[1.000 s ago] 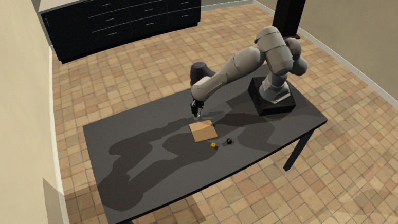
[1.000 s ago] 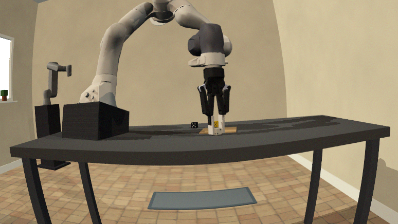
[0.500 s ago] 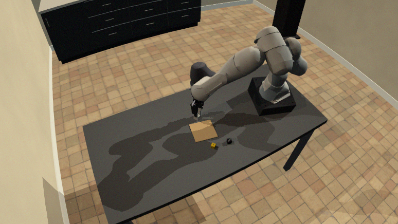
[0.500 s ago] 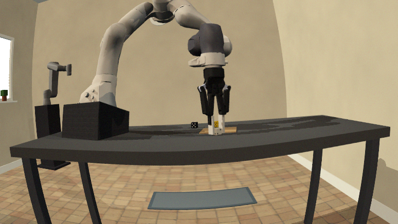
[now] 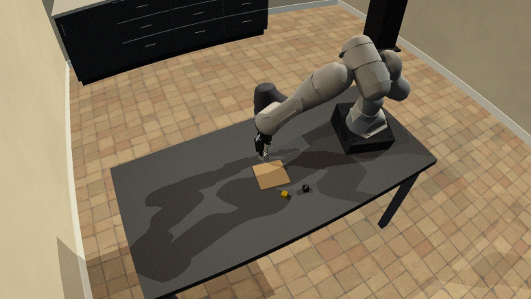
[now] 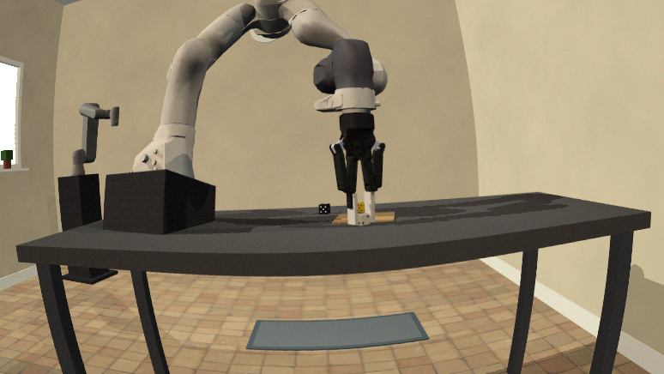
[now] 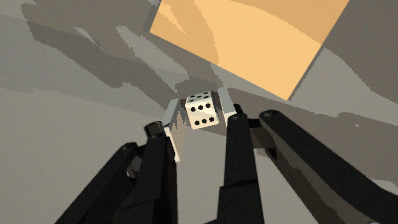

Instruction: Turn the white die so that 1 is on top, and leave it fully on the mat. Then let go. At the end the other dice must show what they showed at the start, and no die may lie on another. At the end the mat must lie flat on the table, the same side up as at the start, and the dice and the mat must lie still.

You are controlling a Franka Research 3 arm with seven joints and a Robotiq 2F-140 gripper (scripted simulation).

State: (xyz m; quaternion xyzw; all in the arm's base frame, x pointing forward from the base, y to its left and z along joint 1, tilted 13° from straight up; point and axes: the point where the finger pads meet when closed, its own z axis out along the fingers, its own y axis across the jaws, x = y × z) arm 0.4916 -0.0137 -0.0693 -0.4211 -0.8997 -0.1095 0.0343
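My hand is 2 cm above the white die. From my hand the other things lie so: tan mat: 11 cm to the left, 3 cm below; yellow die: 2 cm behind, 24 cm to the left, 2 cm below; black die: 12 cm behind, 24 cm to the left, 2 cm below.
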